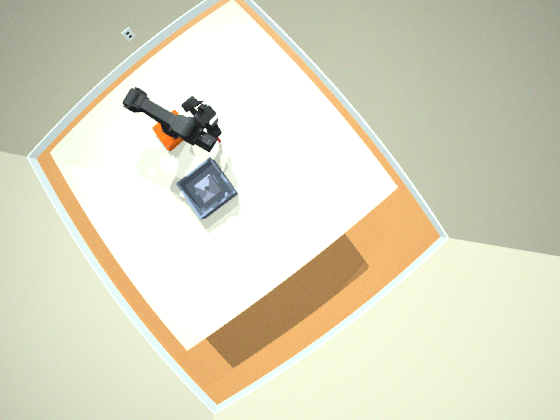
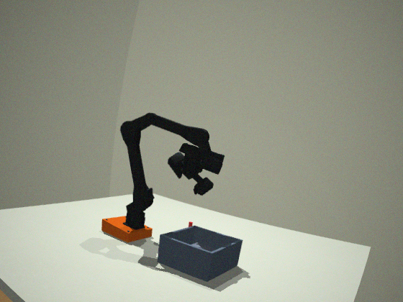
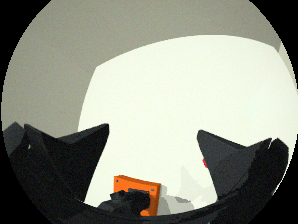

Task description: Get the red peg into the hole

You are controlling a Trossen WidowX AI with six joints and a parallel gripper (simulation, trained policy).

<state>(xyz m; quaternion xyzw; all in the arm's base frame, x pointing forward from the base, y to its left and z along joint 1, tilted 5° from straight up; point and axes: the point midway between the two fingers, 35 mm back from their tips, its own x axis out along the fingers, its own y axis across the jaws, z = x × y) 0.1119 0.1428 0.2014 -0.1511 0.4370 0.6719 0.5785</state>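
My gripper tip is now 6 cm short of the red peg, 6 cm to the left of it and 16 cm above it. From my gripper tip the other things lie so: grey-blue box: 20 cm ahead, 24 cm to the right, 17 cm below; then pale plate: 20 cm ahead, 24 cm to the right, 16 cm below.
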